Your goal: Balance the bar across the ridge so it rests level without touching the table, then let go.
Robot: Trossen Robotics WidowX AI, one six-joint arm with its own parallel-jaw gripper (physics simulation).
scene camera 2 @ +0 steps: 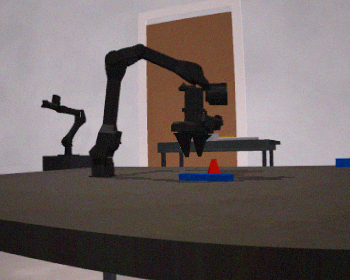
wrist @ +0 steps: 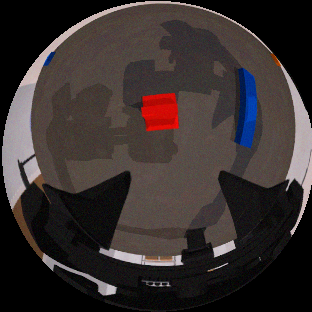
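Seen in the pictures: gripper, between the fingertips: (scene camera 2: 193, 157) (wrist: 177, 175); arm's base, origin of its link: (scene camera 2: 102, 176) (wrist: 194, 232).
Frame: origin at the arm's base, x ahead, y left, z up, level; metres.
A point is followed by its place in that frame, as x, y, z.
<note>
The blue bar (scene camera 2: 206, 177) @(0.370, -0.080, 0.009) (wrist: 248, 108) @(0.353, -0.052, 0.016) lies flat on the table. In the wrist view it is at the right, apart from the ridge. The red ridge (scene camera 2: 214, 167) (wrist: 160, 112) @(0.335, 0.087, 0.050) stands upright on the table; in the scene view it shows behind the bar, which covers its foot. In the wrist view it lies near the middle, ahead of the fingers. My gripper (scene camera 2: 193, 154) @(0.278, 0.075, 0.058) (wrist: 177, 175) @(0.278, 0.075, 0.058) is open and empty, pointing down. It hangs above the table, higher than the ridge's top, and a little to the left of the ridge in the scene view.
The brown table (scene camera 2: 125, 205) @(0.379, -0.488, 0.000) has a front edge in the scene view. A blue object (scene camera 2: 343, 162) @(0.736, 0.484, 0.018) shows at the far right. In the wrist view, a small blue patch (wrist: 49, 58) and an orange patch (wrist: 276, 59) show near the table's edges. A second arm (scene camera 2: 75, 130) stands in the background.
</note>
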